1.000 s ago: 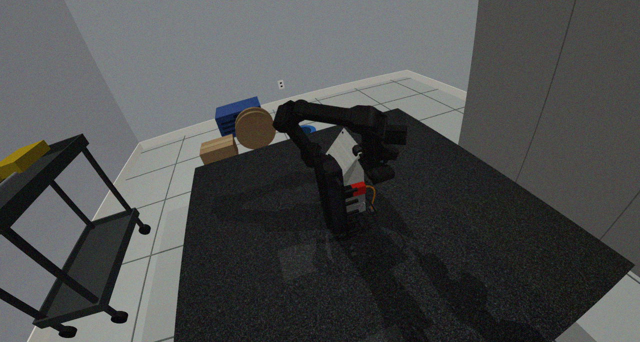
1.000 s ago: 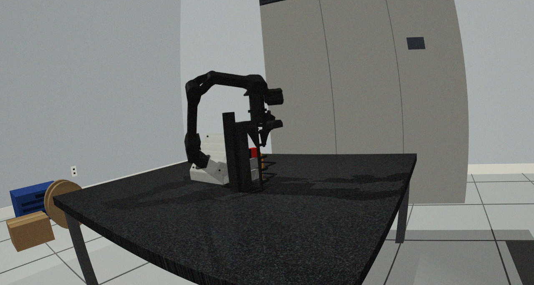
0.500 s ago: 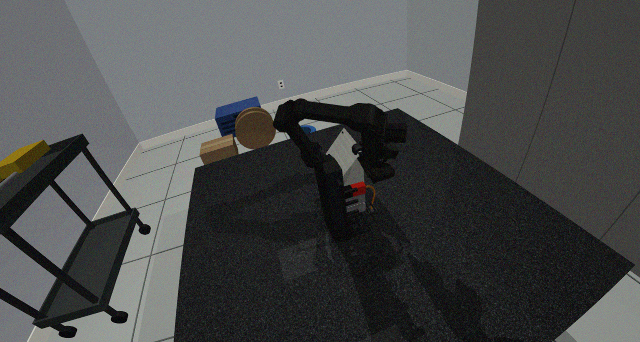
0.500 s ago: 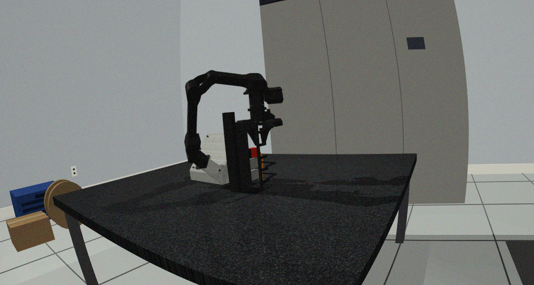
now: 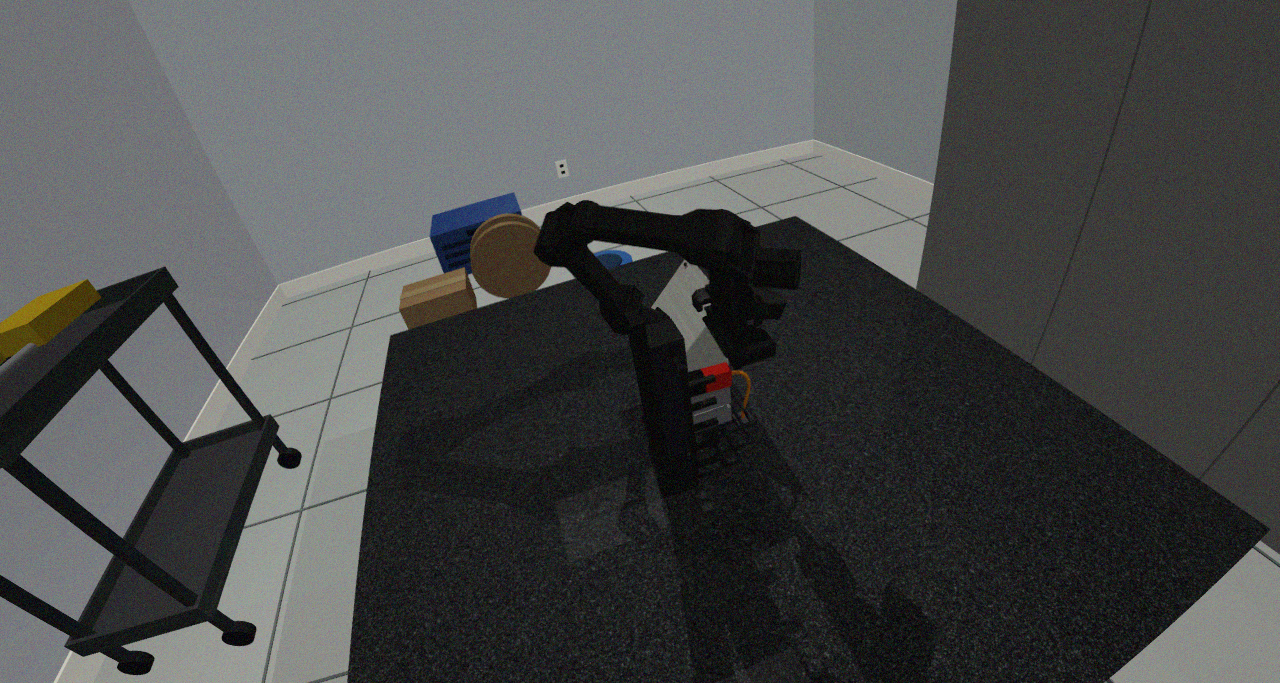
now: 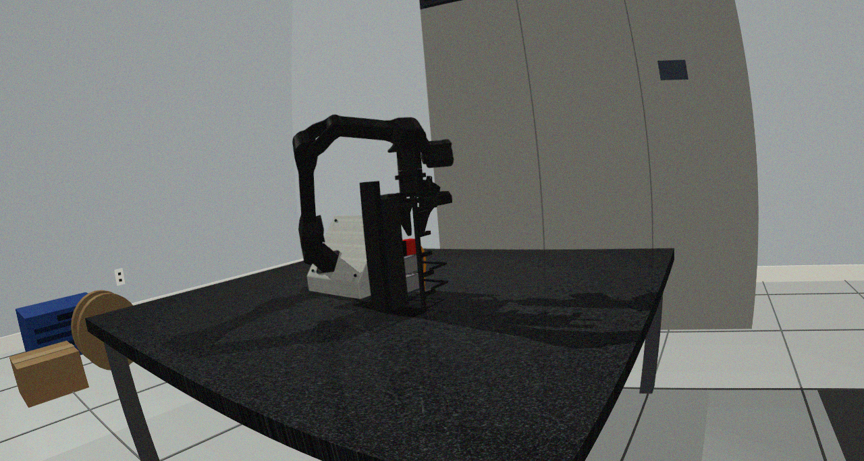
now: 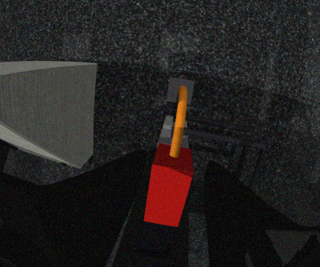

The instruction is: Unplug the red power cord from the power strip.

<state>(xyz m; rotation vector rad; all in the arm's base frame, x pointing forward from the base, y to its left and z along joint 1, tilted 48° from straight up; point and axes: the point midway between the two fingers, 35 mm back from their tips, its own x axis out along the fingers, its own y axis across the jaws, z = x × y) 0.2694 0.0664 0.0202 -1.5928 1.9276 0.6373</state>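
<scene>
My gripper tip is 50 mm to the left of the red plug and 10 mm above it. Round my gripper tip: black power strip (20 mm behind, 120 mm to the right, 20 mm below).
</scene>
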